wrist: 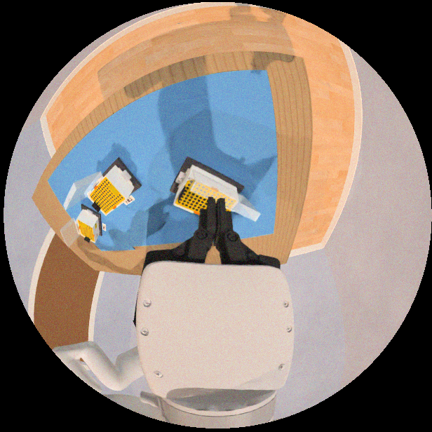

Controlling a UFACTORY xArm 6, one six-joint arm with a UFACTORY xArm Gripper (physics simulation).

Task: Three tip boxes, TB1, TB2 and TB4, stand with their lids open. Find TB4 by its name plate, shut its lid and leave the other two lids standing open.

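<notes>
TB4 (190,197), a white box with a yellow tip rack on a dark base, stands at the middle of the wrist view; its name plate does not show. Its clear lid (247,208) stands open and sticks out at the lower right, partly hidden by the fingers. My gripper (214,207) is shut and empty, its tips in front of TB4's rack and lid; whether they touch is unclear. TB1 (109,195) stands at the left with its clear lid (79,190) open. TB2 (88,226) stands at the far left, its lid (69,233) open; its plate (104,227) is too small to read.
The boxes stand on a blue mat (240,105) with a wood-coloured border (294,150). An orange-brown wooden surface (332,150) lies beyond the border at the top and right. A brown surface (65,300) shows at the lower left. TB1 and TB2 stand close together.
</notes>
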